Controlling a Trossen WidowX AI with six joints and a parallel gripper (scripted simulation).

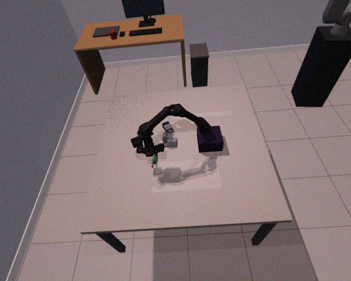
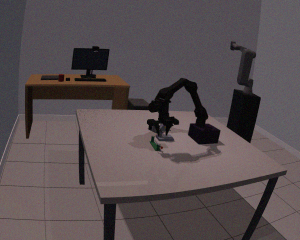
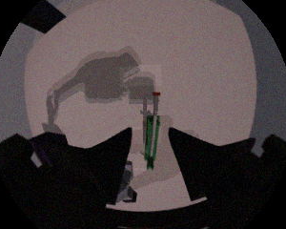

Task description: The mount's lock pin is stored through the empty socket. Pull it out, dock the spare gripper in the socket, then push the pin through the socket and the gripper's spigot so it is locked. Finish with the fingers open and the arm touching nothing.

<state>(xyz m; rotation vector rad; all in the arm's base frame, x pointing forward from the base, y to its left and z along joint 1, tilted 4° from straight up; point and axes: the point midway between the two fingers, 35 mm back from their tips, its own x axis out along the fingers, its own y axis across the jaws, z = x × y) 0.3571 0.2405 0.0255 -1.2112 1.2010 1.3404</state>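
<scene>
Now: gripper tip 2 cm short of the green bar, 7 cm to the left of it and 8 cm above it. Round my gripper tip: grey mount 7 cm behind, 20 cm to the right, 5 cm below; then spare gripper 5 cm behind, 34 cm to the right, 8 cm below.
</scene>
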